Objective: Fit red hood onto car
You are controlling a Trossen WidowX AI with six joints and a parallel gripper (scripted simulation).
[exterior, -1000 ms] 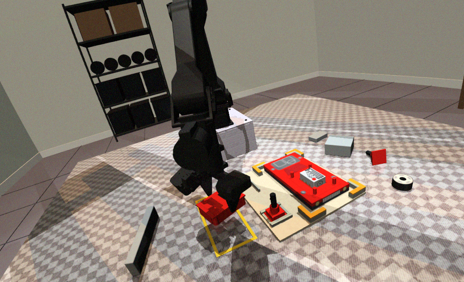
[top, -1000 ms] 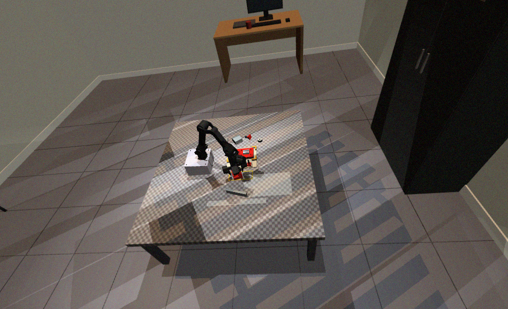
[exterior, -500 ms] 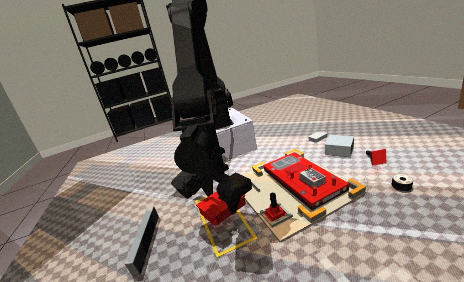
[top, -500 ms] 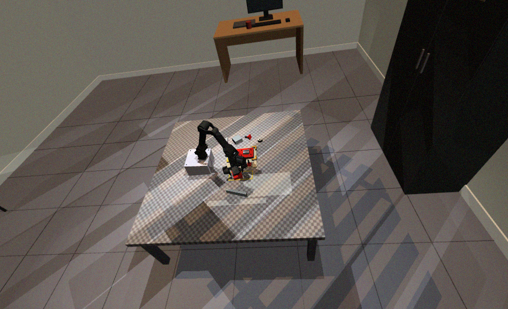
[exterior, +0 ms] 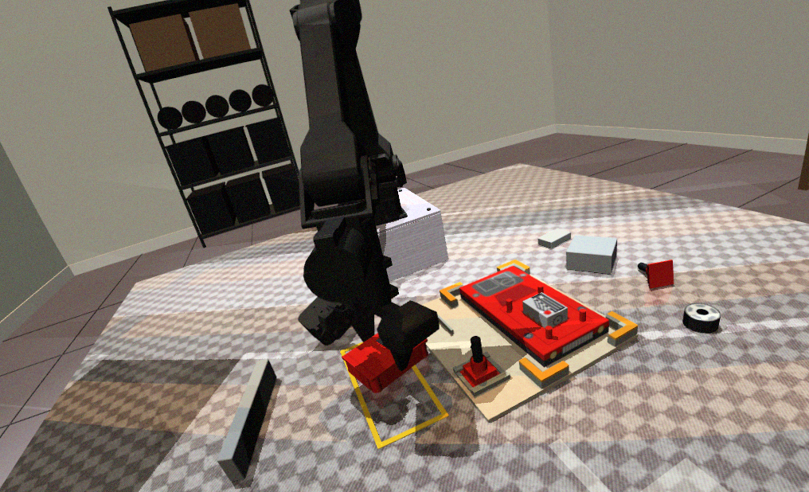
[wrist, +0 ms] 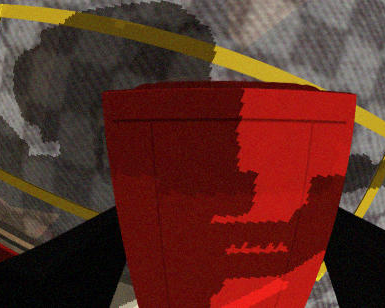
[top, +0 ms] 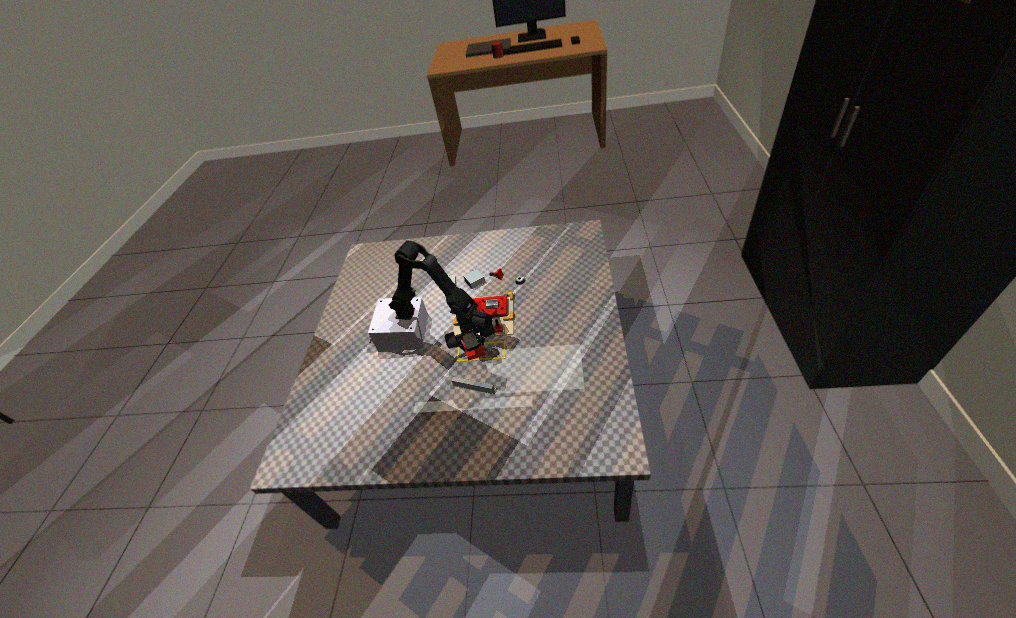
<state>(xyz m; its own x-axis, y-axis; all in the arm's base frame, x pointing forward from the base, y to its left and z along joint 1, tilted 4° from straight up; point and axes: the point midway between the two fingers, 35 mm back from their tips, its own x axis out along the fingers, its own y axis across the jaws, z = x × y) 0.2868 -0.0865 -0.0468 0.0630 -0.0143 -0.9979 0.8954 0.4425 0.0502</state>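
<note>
Right now the grey engine block is 220 mm to the left of my gripper tip, 40 mm ahead of it and 10 mm above it. Also, from my gripper tip: red hood (10 mm above); then black ring (390 mm to the left, 130 mm ahead); then jig (190 mm to the left, 10 mm ahead).
</note>
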